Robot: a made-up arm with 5 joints. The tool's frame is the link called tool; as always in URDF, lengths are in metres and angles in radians.
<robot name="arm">
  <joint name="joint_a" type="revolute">
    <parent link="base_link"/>
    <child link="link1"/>
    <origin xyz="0 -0.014 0.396" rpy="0 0 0"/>
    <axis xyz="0 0 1"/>
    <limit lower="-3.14" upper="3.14"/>
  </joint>
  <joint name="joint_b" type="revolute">
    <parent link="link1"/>
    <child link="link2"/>
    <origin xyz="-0.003 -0.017 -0.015" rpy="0 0 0"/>
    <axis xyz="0 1 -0.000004"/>
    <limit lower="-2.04" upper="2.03"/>
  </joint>
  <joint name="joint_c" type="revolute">
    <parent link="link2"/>
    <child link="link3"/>
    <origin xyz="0.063 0.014 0.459" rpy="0 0 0"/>
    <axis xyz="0 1 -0.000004"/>
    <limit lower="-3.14" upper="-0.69"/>
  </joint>
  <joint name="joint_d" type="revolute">
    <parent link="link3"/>
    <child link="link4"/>
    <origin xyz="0.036 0.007 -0.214" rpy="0 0 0"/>
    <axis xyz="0 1 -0.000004"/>
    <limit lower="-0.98" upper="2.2"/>
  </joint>
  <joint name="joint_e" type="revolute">
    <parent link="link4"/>
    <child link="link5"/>
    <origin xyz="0.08 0.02 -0.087" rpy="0 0 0"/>
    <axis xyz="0 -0.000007 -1"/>
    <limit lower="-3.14" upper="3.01"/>
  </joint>
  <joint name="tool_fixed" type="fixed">
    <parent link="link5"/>
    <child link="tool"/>
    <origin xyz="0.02 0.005 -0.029" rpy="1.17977 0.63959 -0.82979"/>
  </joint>
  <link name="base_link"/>
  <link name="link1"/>
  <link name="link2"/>
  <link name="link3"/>
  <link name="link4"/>
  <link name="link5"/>
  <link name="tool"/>
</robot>
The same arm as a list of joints. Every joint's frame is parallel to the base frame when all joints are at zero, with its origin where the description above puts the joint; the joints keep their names.
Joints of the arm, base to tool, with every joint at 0 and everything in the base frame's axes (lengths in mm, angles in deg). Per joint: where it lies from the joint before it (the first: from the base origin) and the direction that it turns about. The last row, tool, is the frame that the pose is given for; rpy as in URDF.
joint_a: origin 0 -14 396 axis 0 0 1
joint_b: origin -3 -17 -15 axis 0 1 0
joint_c: origin 63 14 459 axis 0 1 0
joint_d: origin 36 7 -214 axis 0 1 0
joint_e: origin 80 20 -87 axis 0 0 -1
tool: origin 20 5 -29 rpy 67.6 36.65 -47.54
Joint limits (deg, base to tool): -179.91..179.91 -116.88..116.31 -179.91..-39.53 -56.15..126.05 -179.91..172.46

